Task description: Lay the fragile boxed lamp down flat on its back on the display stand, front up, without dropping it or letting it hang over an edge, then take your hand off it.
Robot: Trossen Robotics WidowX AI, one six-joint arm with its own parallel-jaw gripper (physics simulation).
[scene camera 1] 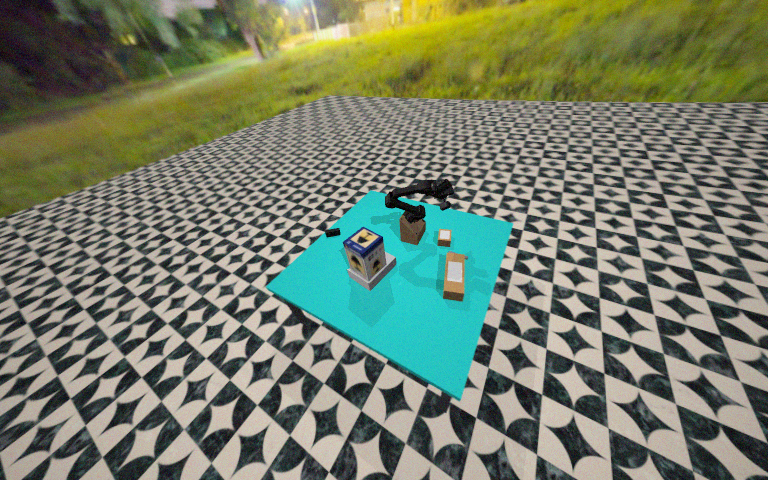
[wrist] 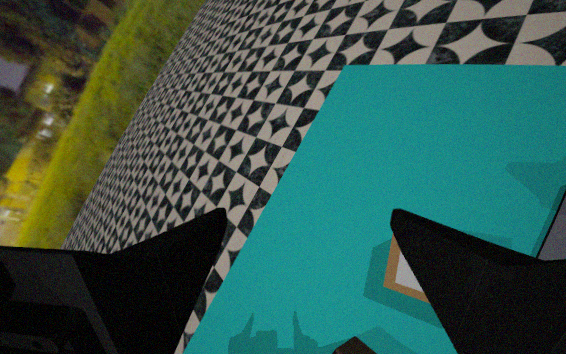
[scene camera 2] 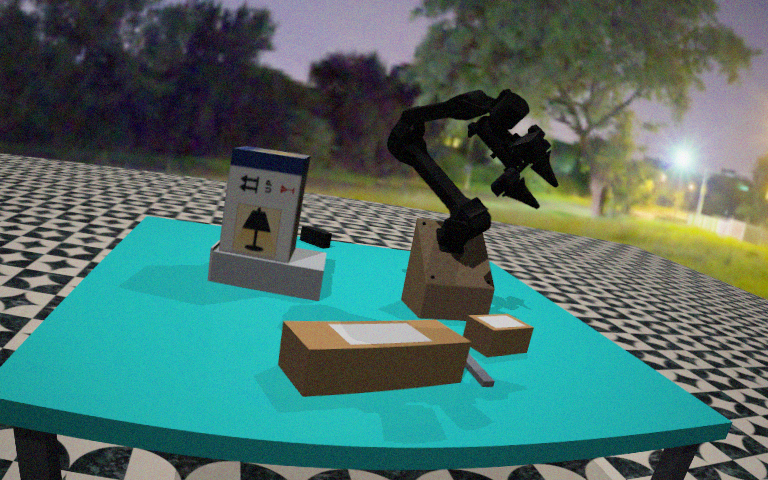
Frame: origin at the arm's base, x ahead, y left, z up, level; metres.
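Where they show: gripper, fingertip midpoint: (scene camera 1: 449,198) (wrist: 307,216) (scene camera 2: 548,197); arm's base, link origin: (scene camera 1: 409,218) (scene camera 2: 449,241).
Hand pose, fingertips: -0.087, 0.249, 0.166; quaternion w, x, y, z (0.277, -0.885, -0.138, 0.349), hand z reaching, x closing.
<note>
Things, the pixels of their top centre, and the offset from my fingertips, as dx, dy, dz. Level surfaces: height alone.
- turquoise table, surface height: dz -0.337
- long brown box, top centre: (scene camera 2: 380,333) (scene camera 1: 454,271) +0.372, +0.155, -0.257
- small brown box, top centre: (wrist: 433,269) (scene camera 2: 501,321) (scene camera 1: 444,234) +0.050, +0.005, -0.277
- grey bar, top centre: (scene camera 2: 476,366) +0.163, +0.132, -0.325
- black block, top centre: (scene camera 2: 316,229) (scene camera 1: 332,230) +0.289, -0.826, -0.287
The boxed lamp (scene camera 1: 365,257) (scene camera 2: 261,206) is a tall carton with a blue top band and lamp pictures. It stands upright on the low grey-white display stand (scene camera 1: 371,281) (scene camera 2: 266,274). In scene camera 2, a side with UP marks and a lamp picture faces the camera, and part of the stand's top shows to the right of the carton. My black gripper (scene camera 1: 448,198) (scene camera 2: 547,195) (wrist: 307,216) is open and empty. It hangs high in the air, well apart from the carton, on the far side of the arm's base from it. The carton is not identifiable in the wrist view.
The arm's brown base block (scene camera 1: 412,230) (scene camera 2: 417,283) stands on the turquoise table (scene camera 1: 396,339) (scene camera 2: 169,333) (wrist: 400,125). A long brown box (scene camera 1: 453,293) (scene camera 2: 379,367), a small brown box (scene camera 1: 444,242) (scene camera 2: 497,341) (wrist: 391,272) and a grey bar (scene camera 2: 480,370) lie there. A black block (scene camera 1: 332,232) (scene camera 2: 316,236) shows beyond the stand.
</note>
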